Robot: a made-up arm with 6 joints. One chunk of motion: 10 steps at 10 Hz.
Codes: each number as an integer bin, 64 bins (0 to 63) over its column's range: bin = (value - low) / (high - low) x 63, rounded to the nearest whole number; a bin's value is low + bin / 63 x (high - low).
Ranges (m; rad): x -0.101..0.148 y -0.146..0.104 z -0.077..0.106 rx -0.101..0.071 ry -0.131..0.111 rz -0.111..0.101
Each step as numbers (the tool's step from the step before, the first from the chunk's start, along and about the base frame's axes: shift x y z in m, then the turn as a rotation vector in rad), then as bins.
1 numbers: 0.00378 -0.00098 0.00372 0.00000 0.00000 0.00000
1 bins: 27 37 28 37 34 33
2 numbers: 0.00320 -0.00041 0.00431 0.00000 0.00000 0.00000
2 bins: 26 37 28 37 34 33
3 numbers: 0.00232 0.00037 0.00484 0.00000 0.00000 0.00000
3 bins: 26 37 28 37 34 33
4 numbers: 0.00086 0.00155 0.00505 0.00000 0.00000 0.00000
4 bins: 26 37 28 37 34 33
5 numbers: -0.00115 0.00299 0.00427 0.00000 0.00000 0.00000
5 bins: 25 38 28 37 34 33
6 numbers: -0.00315 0.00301 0.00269 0.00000 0.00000 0.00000
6 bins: 25 38 27 37 34 33
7 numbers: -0.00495 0.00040 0.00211 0.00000 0.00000 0.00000
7 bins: 24 37 27 37 34 33
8 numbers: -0.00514 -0.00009 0.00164 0.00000 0.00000 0.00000
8 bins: 24 37 27 37 34 33
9 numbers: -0.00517 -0.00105 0.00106 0.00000 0.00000 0.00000
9 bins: 24 37 27 37 34 33
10 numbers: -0.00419 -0.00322 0.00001 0.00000 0.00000 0.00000
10 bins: 24 36 27 37 34 33
